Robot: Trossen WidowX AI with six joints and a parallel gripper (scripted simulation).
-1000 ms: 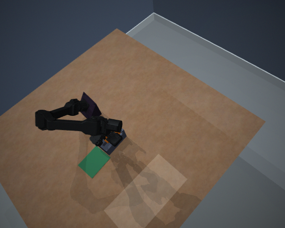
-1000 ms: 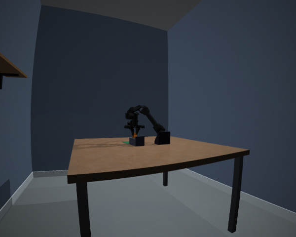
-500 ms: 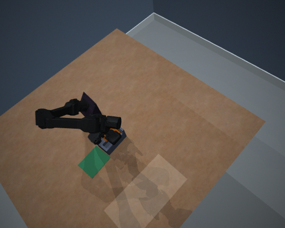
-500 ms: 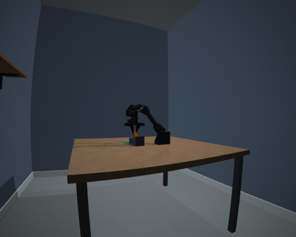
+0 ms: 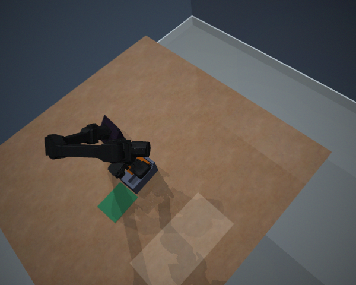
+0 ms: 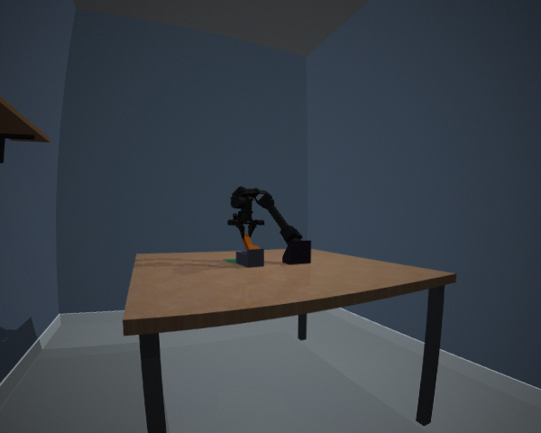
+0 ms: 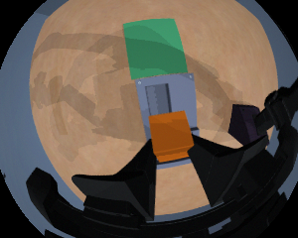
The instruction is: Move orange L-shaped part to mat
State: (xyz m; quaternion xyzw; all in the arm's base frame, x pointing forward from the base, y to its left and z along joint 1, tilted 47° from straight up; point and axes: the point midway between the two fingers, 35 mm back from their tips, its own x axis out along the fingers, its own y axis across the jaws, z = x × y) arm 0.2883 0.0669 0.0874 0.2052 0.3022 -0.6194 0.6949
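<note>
My gripper tip is now 10 mm short of the green mat, 140 mm to the left of it and 150 mm above it. From my gripper tip the other things lie so: orange L-shaped part (20 mm behind, 30 mm to the left, 30 mm below).
</note>
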